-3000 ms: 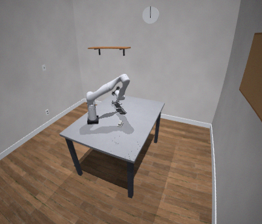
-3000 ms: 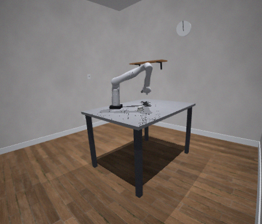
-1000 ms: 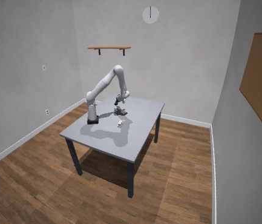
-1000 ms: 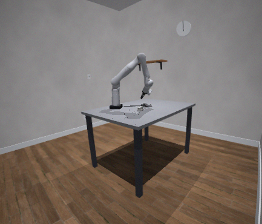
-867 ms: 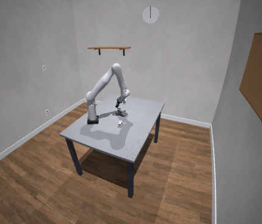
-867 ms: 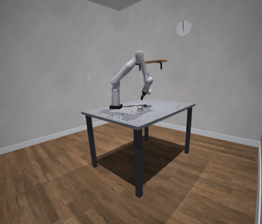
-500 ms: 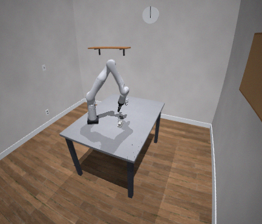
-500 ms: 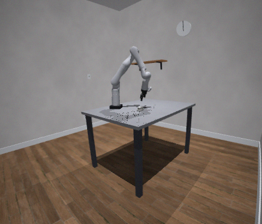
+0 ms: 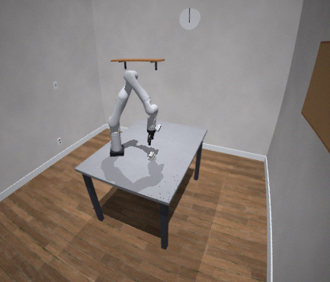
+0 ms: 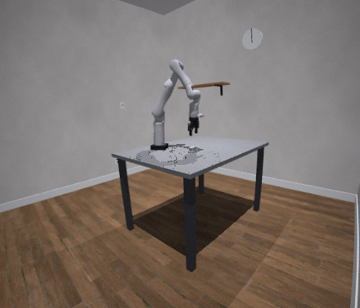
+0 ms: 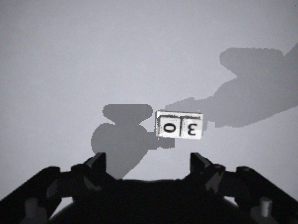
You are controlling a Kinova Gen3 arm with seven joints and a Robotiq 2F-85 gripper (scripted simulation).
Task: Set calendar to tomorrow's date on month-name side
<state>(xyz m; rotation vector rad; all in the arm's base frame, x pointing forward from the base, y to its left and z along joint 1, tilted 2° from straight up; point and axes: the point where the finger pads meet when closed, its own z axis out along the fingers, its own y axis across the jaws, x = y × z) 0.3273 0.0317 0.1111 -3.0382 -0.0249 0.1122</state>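
The white digit cube lies 110 mm below my hand, 60 mm to the right of it and 10 mm ahead of it. Round my hand: calendar tray (130 mm below, 40 mm to the right, 10 mm ahead).
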